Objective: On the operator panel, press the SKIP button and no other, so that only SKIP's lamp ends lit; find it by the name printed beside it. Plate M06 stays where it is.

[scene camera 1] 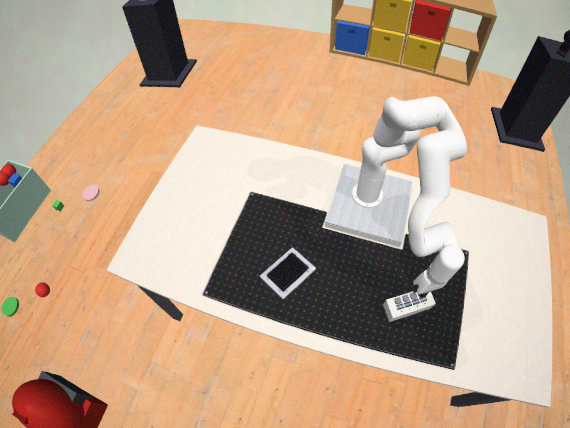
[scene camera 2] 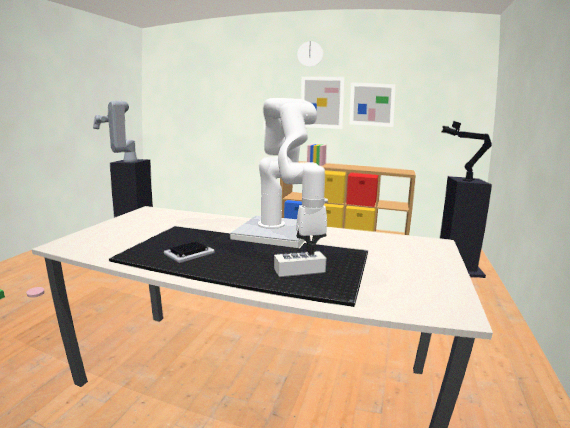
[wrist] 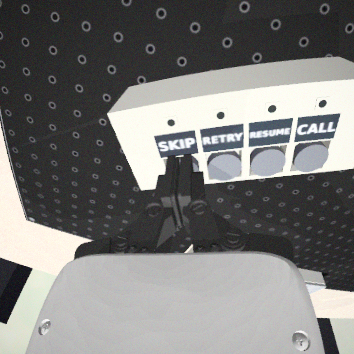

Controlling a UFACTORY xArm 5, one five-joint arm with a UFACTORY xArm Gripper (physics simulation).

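Places are measured from the arm's base along level axes (x ahead, y right, z down), in millimetres.
Pixels of known places: gripper, fingertip midpoint: (scene camera 1: pixel 421 293) (scene camera 2: pixel 310 253) (wrist: pixel 182 170); arm's base, link origin: (scene camera 1: pixel 367 195) (scene camera 2: pixel 271 224).
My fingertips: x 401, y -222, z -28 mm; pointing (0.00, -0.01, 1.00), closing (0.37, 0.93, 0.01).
For each thing: its middle in the pictures, then the offset to it from my fingertips. Level surfaces: height alone.
- white operator panel, body centre: (wrist: pixel 239 123) (scene camera 2: pixel 299 263) (scene camera 1: pixel 409 304) dz +28, dx +33, dy +34 mm
- RETRY, body centre: (wrist: pixel 223 164) dz +3, dx +11, dy +28 mm
- RESUME, body centre: (wrist: pixel 266 159) dz +3, dx +23, dy +55 mm
- CALL, body centre: (wrist: pixel 308 155) dz +3, dx +36, dy +82 mm
- SKIP lamp, body centre: (wrist: pixel 170 122) dz +2, dx +34, dy -16 mm
- light-framed plate with a dark centre, body centre: (scene camera 1: pixel 287 271) (scene camera 2: pixel 188 248) dz +36, dx -25, dy +475 mm
- black dotted mat, surface height: dz +55 mm
- pale table, surface height: dz +68 mm
The white operator panel (scene camera 1: pixel 391 311) (scene camera 2: pixel 300 266) (wrist: pixel 135 130) stands on the black mat. In the wrist view its buttons are RETRY (wrist: pixel 224 167), RESUME (wrist: pixel 268 161), CALL (wrist: pixel 311 156) and, at the left end, SKIP (wrist: pixel 195 164), mostly hidden behind the fingers. The SKIP lamp (wrist: pixel 171 122) and the other three lamps look dark. My gripper (scene camera 1: pixel 421 294) (scene camera 2: pixel 311 253) (wrist: pixel 182 170) is shut and empty, its tips over the SKIP button; contact cannot be told. A light-framed plate with a dark centre (scene camera 1: pixel 289 271) (scene camera 2: pixel 189 249) lies on the mat; no M06 marking is legible.
The black dotted mat (scene camera 1: pixel 330 310) (scene camera 2: pixel 235 275) lies on the pale table (scene camera 1: pixel 165 220) (scene camera 2: pixel 410 280). The arm's grey base plate (scene camera 1: pixel 345 220) (scene camera 2: pixel 250 234) is behind the mat. A cube shelf (scene camera 1: pixel 474 62) (scene camera 2: pixel 411 200) and dark pedestals (scene camera 1: pixel 159 47) (scene camera 2: pixel 467 220) stand away from the table.
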